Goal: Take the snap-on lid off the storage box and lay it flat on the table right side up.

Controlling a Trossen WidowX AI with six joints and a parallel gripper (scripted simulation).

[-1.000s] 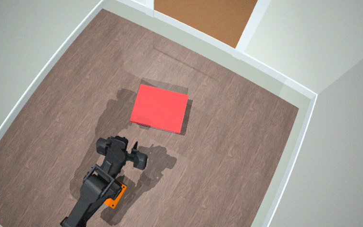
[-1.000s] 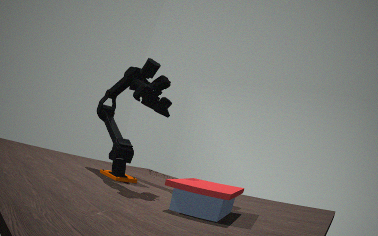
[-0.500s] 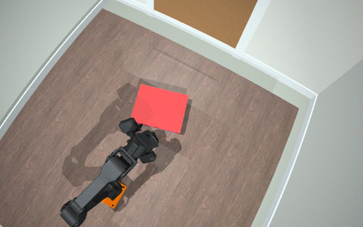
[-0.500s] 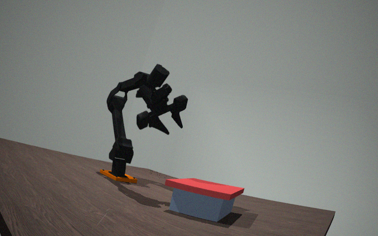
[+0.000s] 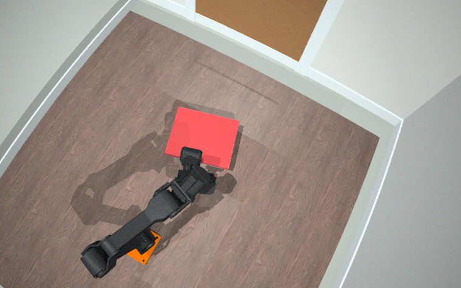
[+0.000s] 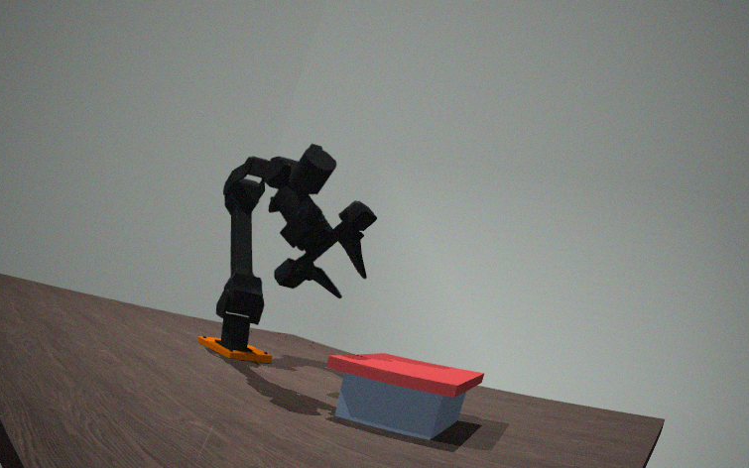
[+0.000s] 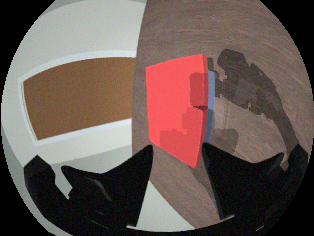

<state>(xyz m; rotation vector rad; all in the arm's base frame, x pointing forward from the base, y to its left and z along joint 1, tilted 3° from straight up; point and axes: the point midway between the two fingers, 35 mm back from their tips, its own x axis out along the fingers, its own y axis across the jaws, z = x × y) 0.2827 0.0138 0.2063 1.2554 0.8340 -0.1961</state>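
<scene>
Now: the red lid 120 mm ahead of my gripper tip, 110 mm below it and 60 mm to the left of it. Also, from my gripper tip: blue storage box: 150 mm below, 120 mm ahead, 60 mm to the left.
</scene>
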